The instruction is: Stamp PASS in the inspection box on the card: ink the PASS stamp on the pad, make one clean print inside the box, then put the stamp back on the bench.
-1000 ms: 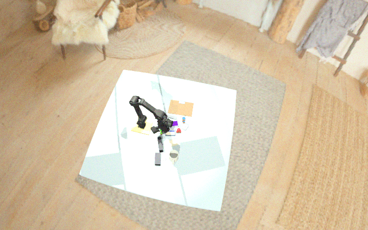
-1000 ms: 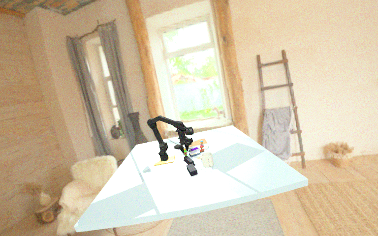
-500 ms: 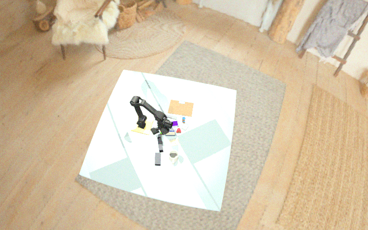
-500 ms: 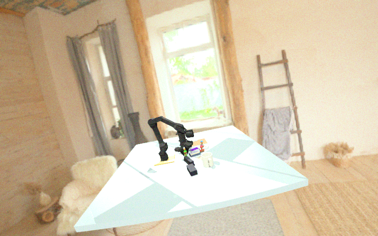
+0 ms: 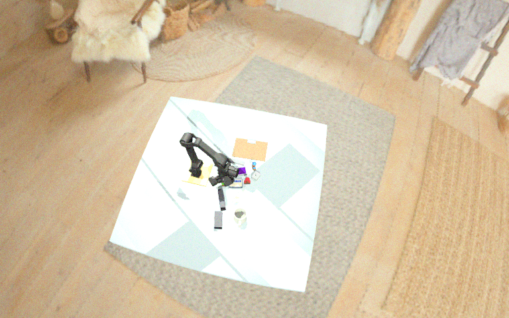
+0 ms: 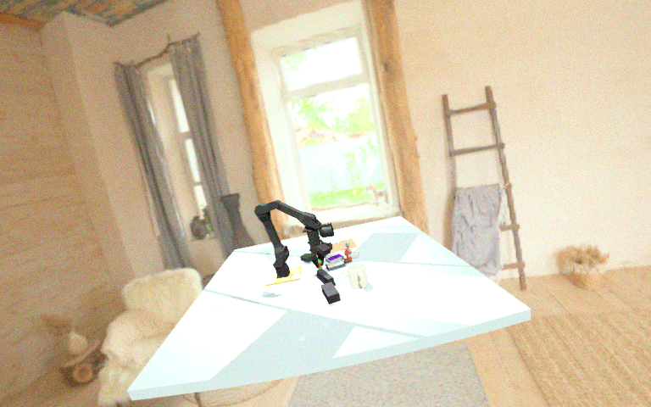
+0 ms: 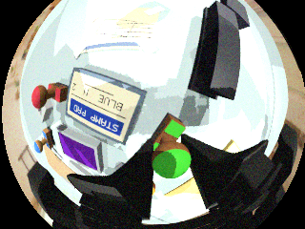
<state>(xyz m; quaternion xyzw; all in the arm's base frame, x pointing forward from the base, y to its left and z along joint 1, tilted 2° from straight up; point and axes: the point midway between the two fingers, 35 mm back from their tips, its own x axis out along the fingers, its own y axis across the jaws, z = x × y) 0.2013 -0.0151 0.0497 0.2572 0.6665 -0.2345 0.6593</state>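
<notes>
Right now my gripper tip is 50 mm to the right of the orange-knobbed stamp and 10 mm past it. From my gripper tip the other things lie so: green-knobbed stamp: right at my gripper tip; purple ink pad: 120 mm to the left, 80 mm ahead, 20 mm below; cream card: 130 mm ahead, 60 mm to the right, 20 mm below.
</notes>
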